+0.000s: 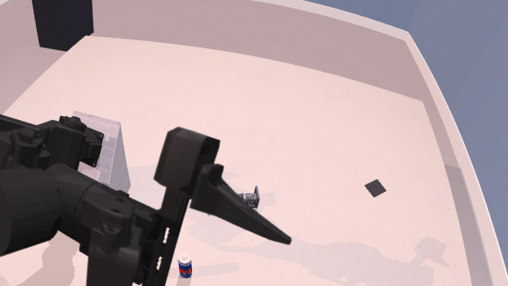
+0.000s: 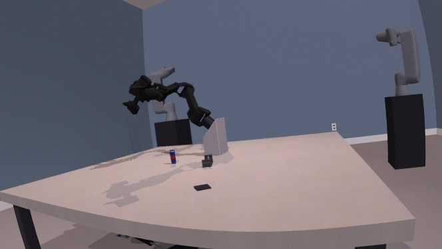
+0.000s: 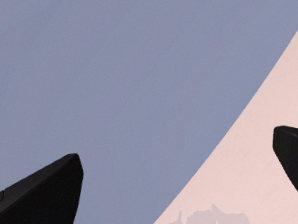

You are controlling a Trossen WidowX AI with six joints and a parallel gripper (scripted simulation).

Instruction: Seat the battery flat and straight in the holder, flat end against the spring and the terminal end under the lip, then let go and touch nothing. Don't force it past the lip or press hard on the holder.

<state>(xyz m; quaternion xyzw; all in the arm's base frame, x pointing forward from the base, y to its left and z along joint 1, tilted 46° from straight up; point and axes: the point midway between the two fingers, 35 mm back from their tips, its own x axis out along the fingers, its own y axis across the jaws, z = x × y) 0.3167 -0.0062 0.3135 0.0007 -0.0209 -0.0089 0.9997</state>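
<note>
My gripper tip is now 12 cm past the battery, 13 cm to the right of it and 29 cm above it. The rest, counted from my gripper tip: black square 21 cm ahead, 46 cm to the left, 32 cm below.
</note>
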